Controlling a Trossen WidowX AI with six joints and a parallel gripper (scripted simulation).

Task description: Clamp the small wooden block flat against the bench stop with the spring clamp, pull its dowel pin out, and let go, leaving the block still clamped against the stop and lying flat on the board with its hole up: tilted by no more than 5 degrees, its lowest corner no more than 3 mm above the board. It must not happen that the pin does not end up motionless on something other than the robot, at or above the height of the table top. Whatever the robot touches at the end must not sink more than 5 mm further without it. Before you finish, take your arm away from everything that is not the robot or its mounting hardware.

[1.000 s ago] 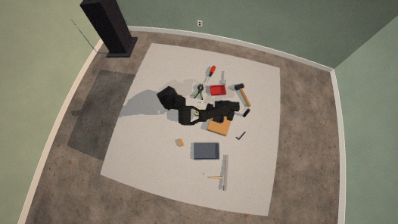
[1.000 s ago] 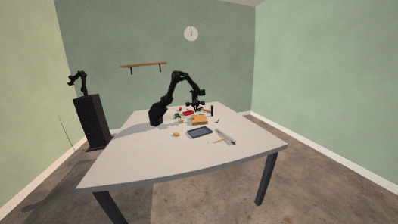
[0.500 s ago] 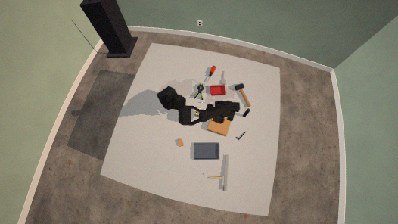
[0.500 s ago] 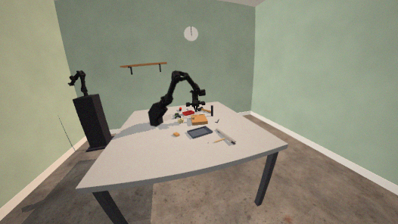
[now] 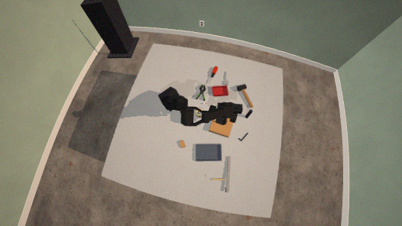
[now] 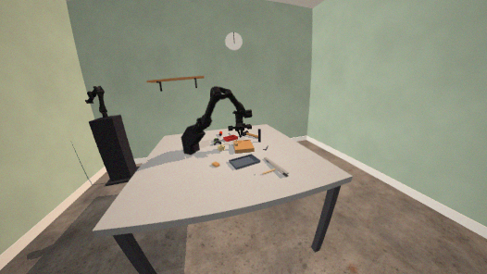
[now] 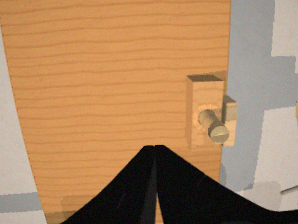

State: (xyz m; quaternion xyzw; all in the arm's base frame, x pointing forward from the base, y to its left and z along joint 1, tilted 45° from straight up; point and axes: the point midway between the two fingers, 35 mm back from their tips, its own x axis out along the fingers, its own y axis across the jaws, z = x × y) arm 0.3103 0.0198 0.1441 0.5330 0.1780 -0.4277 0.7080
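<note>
The dowel pin is 30 mm behind my hand, 10 mm to the left of it and 80 mm below it. Also, from my hand: small wooden block 30 mm behind, 10 mm to the left, 90 mm below; then bench stop 50 mm behind, 20 mm to the left, 90 mm below; then wooden board 20 mm ahead, 120 mm below.
</note>
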